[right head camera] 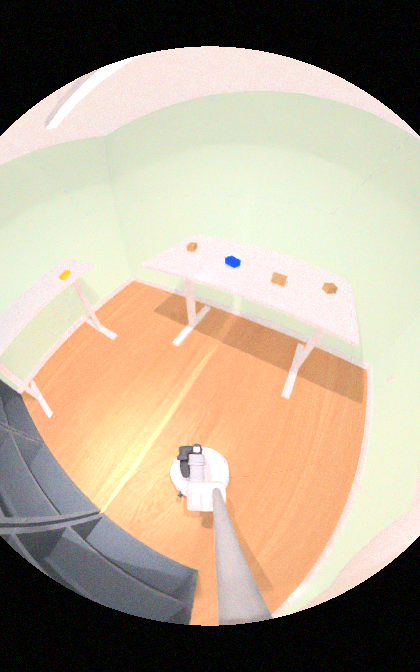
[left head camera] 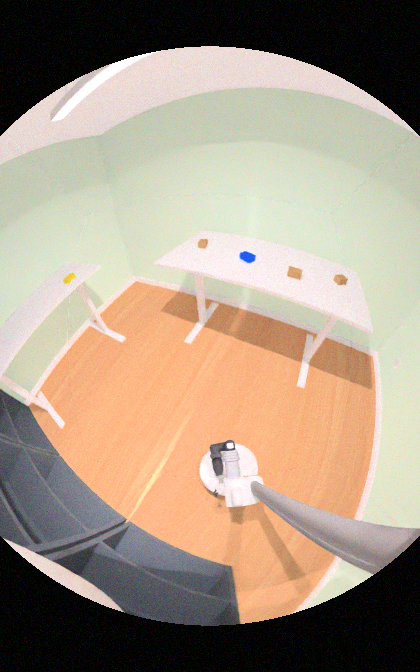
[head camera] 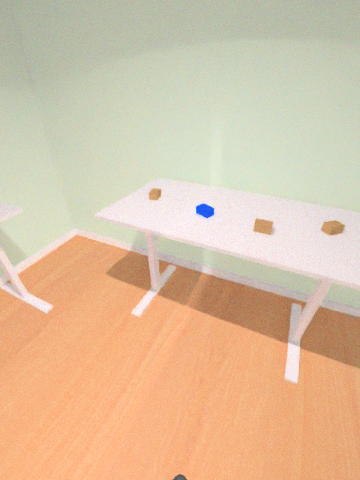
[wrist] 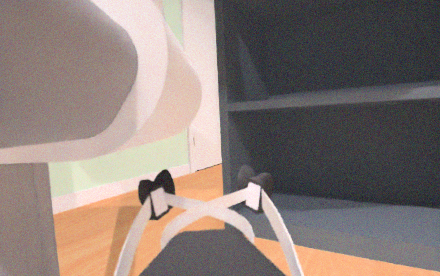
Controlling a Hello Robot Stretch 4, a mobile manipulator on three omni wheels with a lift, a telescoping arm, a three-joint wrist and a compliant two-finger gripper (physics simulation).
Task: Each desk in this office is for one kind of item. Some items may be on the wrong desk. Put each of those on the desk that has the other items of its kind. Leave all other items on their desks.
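Frame: origin at the robot's base, x ahead, y right, z down, level; millimetres.
Seen in the pictures: gripper, fingertip midpoint: (wrist: 206, 182).
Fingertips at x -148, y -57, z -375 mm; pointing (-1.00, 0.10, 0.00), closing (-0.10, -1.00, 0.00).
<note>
Pixels of each thing's top centre, then the offset from my fingertips to it. Level surfaces: height alone.
- white desk at its surface level: dz -548 mm
- blue block at its top centre: (head camera: 205, 207) dx +1390, dy +306, dz -593 mm
- second brown block at its top centre: (head camera: 264, 222) dx +1175, dy +578, dz -598 mm
- third brown block at its top centre: (head camera: 334, 223) dx +1125, dy +958, dz -598 mm
- Wooden floor at its surface level: dz +402 mm
A white desk (head camera: 230, 243) (left head camera: 225, 272) (right head camera: 215, 280) stands along the wall ahead. On it, from left to right, are a brown block (head camera: 155, 194) (left head camera: 202, 243) (right head camera: 192, 247), a blue block (head camera: 205, 210) (left head camera: 247, 257) (right head camera: 232, 261), a second brown block (head camera: 263, 226) (left head camera: 294, 273) (right head camera: 279, 279) and a third brown block (head camera: 333, 227) (left head camera: 340, 279) (right head camera: 330, 288). A yellow item (left head camera: 69, 278) (right head camera: 64, 275) lies on another white desk (left head camera: 30, 310) (right head camera: 27, 305) at the left. My gripper (wrist: 206, 182) is open and empty, well away from both desks.
A dark grey shelf unit (left head camera: 85, 542) (right head camera: 55, 521) (wrist: 330, 100) stands at the lower left in the side head views and on the right in the wrist view. Wooden floor (head camera: 150, 390) lies between me and the desks. A white door (wrist: 204, 85) shows beyond the shelf unit in the wrist view.
</note>
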